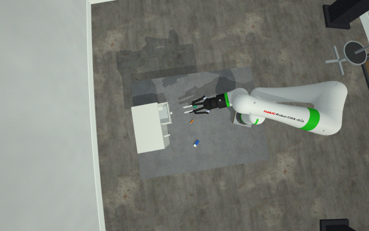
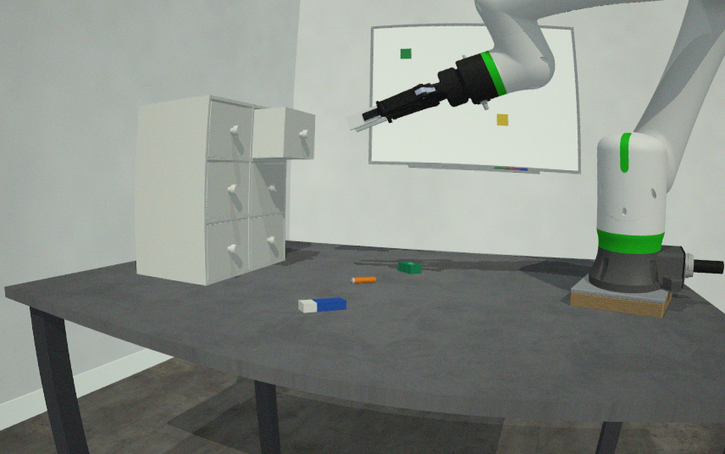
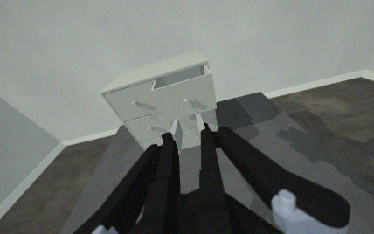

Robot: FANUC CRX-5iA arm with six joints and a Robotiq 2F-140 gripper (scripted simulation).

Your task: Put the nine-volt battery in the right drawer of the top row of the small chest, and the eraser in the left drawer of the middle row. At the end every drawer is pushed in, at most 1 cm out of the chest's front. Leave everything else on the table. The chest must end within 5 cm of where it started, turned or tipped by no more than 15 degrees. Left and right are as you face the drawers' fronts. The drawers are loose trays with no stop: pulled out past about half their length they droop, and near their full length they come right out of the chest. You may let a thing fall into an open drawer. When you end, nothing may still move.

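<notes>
Right now the green nine-volt battery is 50 mm behind my hand, 80 mm to the right of it and 290 mm below it. Round my hand: eraser 90 mm behind, 270 mm to the left, 290 mm below; then orange cylinder 40 mm behind, 70 mm to the left, 300 mm below.
</notes>
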